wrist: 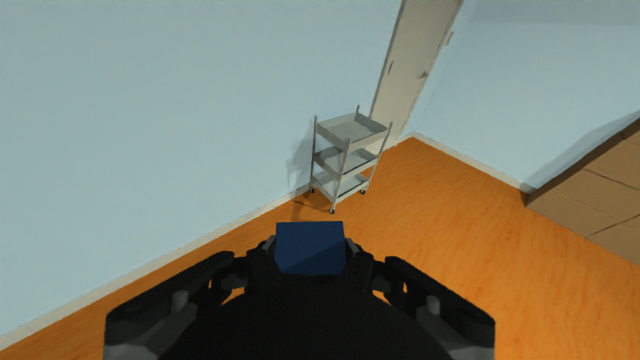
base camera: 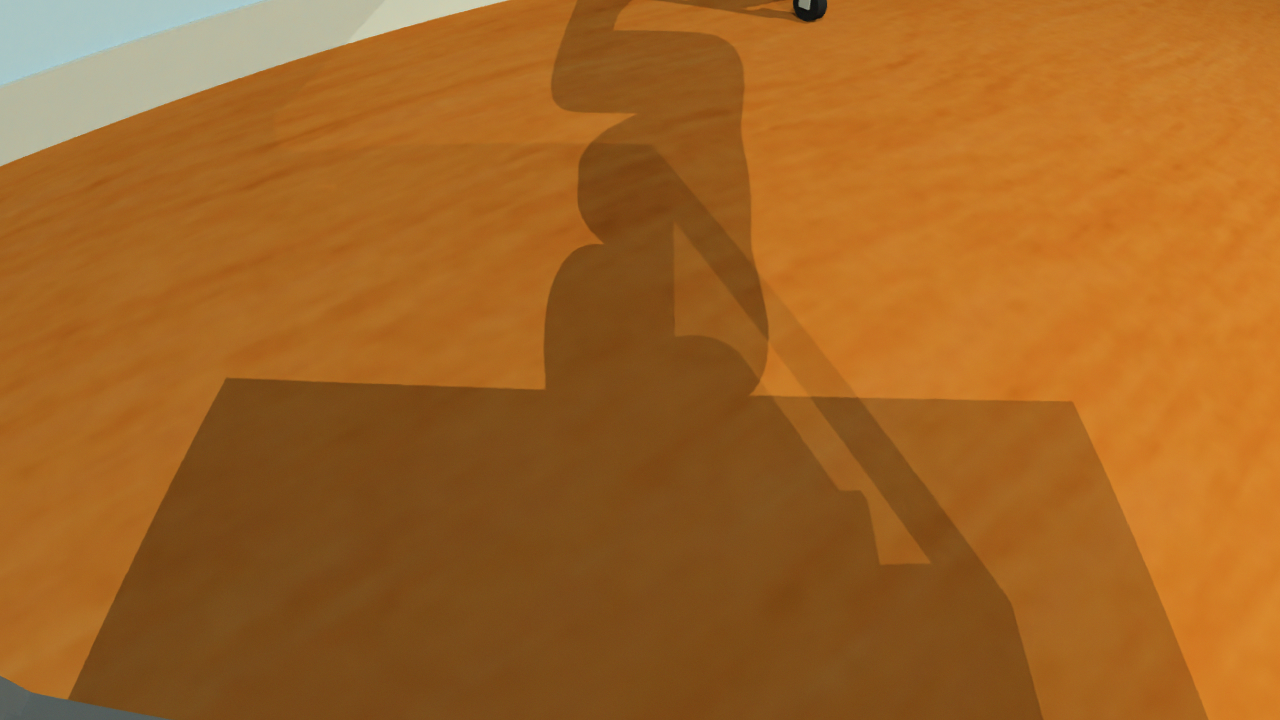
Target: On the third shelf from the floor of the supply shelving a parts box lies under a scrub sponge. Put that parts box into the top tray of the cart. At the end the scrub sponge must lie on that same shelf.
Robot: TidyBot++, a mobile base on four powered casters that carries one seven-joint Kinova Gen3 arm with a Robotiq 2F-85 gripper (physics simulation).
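Places are measured from the arm's base along level axes (x ahead, y left, z up), in centimetres.
Pixels of known places: gripper, fingertip midpoint: [wrist: 310, 247].
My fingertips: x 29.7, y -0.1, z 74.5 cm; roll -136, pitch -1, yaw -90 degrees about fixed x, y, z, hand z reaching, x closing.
Observation:
Behind a point stands the place of what it marks.
My gripper [wrist: 310, 247] {y -0.1, x 29.7, z 74.5 cm} is shut on a dark blue box, the parts box [wrist: 310, 248] {y 0.0, x 28.9, z 75.9 cm}, at the bottom middle of the wrist view. The cart [wrist: 343, 162] {y -21.9, x 113.7, z 20.0 cm} is light grey with three trays and stands on the floor some way beyond the gripper, beside the wall. Its top tray [wrist: 352, 131] {y -30.8, x 144.7, z 26.6 cm} shows no object in it. In the base camera view one black caster of the cart [base camera: 809, 7] {y -21.8, x 114.1, z -37.3 cm} shows at the top edge. The supply shelving and the scrub sponge do not show in either view.
A pale door [wrist: 417, 60] {y -93.9, x 216.9, z 65.8 cm} is behind the cart near the room corner. A stack of brown cardboard boxes [wrist: 595, 195] {y -245.6, x 120.5, z -1.8 cm} stands at the right. A blue wall [wrist: 175, 110] {y 58.2, x 95.9, z 54.9 cm} with a pale baseboard runs along the left. Shadows of the base and arm fall on the orange floor [base camera: 1029, 223] {y -35.7, x 63.2, z -39.7 cm}.

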